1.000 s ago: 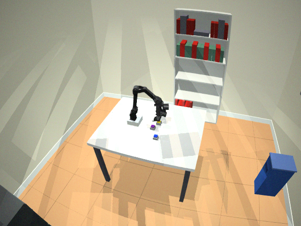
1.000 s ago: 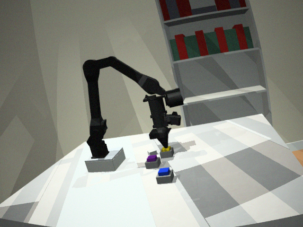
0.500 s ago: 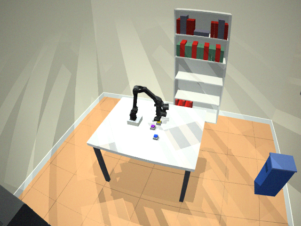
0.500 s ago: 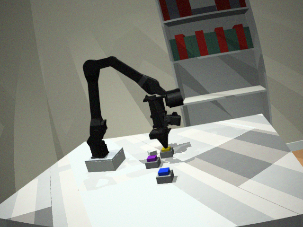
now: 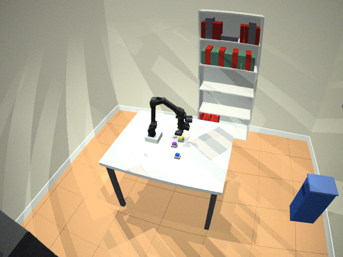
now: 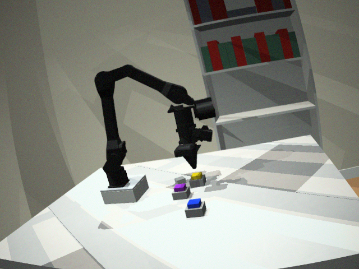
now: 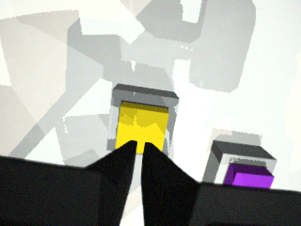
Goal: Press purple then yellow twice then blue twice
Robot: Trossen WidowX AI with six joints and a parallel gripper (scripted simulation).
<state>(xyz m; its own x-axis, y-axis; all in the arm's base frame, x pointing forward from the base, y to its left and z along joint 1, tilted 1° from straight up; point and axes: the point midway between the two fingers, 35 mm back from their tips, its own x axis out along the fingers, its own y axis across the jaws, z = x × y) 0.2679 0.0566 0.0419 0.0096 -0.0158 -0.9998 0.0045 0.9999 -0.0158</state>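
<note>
Now: gripper tip 3 cm above the yellow button. From my gripper tip the other things lie so: purple button 4 cm behind, 9 cm to the right, 3 cm below; blue button 3 cm ahead, 22 cm to the right, 3 cm below.
</note>
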